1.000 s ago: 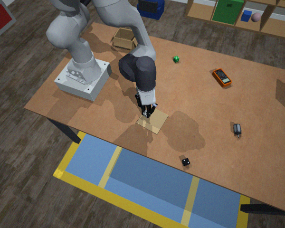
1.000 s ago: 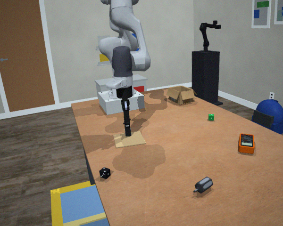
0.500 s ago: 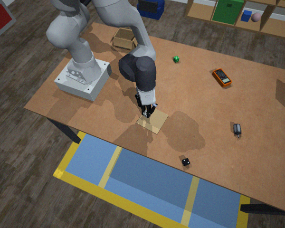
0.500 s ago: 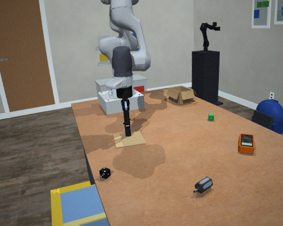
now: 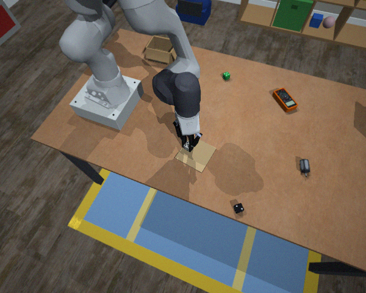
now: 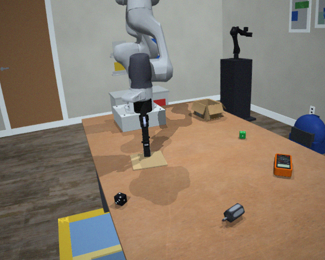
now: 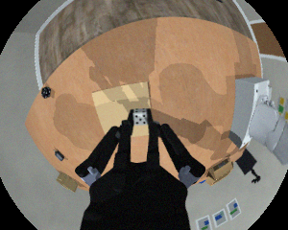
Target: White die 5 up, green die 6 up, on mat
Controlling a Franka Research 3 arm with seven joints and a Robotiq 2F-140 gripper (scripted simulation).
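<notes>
Right now the white die is 20 mm below my hand. The rest, counted from my hand: tan mat: 40 mm below, 40 mm ahead, 10 mm to the right; then green die: 480 mm to the left, 60 mm ahead, 20 mm below; then black die: 280 mm ahead, 200 mm to the right, 20 mm below.
</notes>
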